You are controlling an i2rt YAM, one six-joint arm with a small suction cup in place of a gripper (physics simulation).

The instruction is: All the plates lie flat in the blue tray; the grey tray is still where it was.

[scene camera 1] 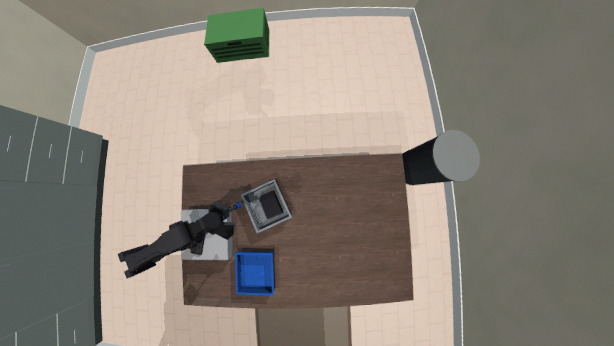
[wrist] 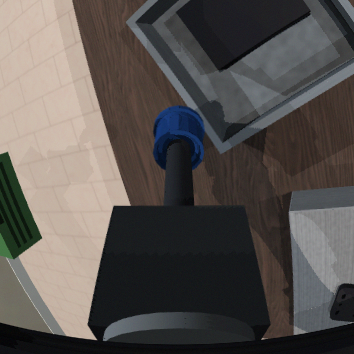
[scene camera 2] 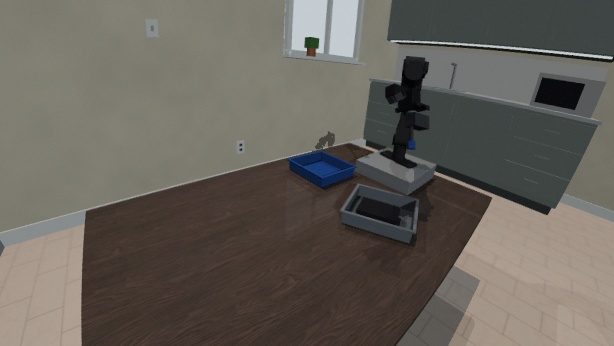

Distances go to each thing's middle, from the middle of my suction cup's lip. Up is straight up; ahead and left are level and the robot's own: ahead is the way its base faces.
Scene:
My suction cup is 8 cm short of the grey tray [scene camera 2: 406, 225] and 23 cm above it. The rest, counted from my suction cup: blue tray [scene camera 1: 254, 270]: 8 cm ahead, 40 cm to the right, 23 cm below.

